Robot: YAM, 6 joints.
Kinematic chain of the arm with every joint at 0, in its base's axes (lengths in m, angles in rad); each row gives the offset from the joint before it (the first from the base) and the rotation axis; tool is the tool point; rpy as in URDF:
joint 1: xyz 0 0 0.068 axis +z
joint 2: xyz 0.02 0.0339 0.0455 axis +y
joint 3: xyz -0.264 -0.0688 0 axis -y
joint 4: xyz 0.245 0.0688 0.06 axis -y
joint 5: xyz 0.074 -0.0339 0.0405 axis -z
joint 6: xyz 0.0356 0 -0.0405 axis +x
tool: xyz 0 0 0 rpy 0 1.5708 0
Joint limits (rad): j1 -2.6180..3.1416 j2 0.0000..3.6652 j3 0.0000..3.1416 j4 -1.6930..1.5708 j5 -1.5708..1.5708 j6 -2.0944..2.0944
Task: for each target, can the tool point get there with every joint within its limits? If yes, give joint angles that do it. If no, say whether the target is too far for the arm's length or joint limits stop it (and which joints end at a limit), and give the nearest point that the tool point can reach.
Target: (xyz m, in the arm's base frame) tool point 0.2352 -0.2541 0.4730
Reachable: yes | joints -0.9210 1.8044 2.2372 -1.1212 -1.2331 0.3037
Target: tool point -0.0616 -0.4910 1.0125
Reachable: no: too far | nearest point -0.0389 -0.3099 0.6669 | short by 0.391 m
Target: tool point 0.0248 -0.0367 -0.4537
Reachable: no: joint limits stop it (at a limit: joint 2) | nearest point 0.0531 -0.0786 -0.3460 | short by 0.119 m
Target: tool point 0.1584 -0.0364 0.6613
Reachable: yes | joints -0.3983 1.5549 2.1684 1.1828 -0.9007 -0.5271
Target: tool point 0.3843 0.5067 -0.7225
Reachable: no: too far | nearest point 0.2556 0.3371 -0.3355 | short by 0.442 m
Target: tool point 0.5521 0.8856 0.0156
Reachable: no: too far | nearest point 0.3402 0.5456 0.0539 | short by 0.402 m
